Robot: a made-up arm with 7 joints. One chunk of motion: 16 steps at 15 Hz.
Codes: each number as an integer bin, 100 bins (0 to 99) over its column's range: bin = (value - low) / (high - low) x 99, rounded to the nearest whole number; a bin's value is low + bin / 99 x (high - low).
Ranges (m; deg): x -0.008..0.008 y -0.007..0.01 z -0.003..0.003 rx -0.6..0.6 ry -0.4..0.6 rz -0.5..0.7
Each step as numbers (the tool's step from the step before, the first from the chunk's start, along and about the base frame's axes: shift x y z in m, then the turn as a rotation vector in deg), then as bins.
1 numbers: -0.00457 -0.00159 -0.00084 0.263 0.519 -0.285
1 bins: 21 32 36 71 91 18
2 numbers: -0.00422 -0.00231 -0.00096 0.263 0.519 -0.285
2 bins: 23 27 34 71 91 18
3 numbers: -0.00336 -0.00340 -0.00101 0.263 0.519 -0.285
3 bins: 29 21 33 71 91 18
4 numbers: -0.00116 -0.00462 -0.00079 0.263 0.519 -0.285
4 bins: 42 14 36 71 91 18
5 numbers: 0.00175 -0.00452 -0.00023 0.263 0.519 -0.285
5 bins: 60 14 46 71 91 18
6 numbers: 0.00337 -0.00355 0.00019 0.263 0.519 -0.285
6 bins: 70 20 53 71 91 18
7 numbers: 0.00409 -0.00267 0.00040 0.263 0.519 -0.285
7 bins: 75 25 56 71 91 18
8 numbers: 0.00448 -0.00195 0.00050 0.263 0.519 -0.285
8 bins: 77 29 58 71 91 18
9 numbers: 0.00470 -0.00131 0.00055 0.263 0.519 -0.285
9 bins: 79 33 59 71 91 18
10 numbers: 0.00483 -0.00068 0.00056 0.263 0.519 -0.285
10 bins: 79 37 59 71 91 18
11 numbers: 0.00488 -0.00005 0.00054 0.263 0.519 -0.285
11 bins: 80 40 58 71 91 18
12 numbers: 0.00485 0.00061 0.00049 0.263 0.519 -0.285
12 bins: 80 44 58 71 91 18
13 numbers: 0.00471 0.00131 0.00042 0.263 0.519 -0.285
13 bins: 79 48 56 71 91 18
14 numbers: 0.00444 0.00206 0.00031 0.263 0.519 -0.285
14 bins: 77 53 55 71 91 18
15 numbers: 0.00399 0.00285 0.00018 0.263 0.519 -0.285
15 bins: 74 57 52 71 91 18
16 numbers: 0.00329 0.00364 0.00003 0.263 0.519 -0.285
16 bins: 70 62 50 71 91 18
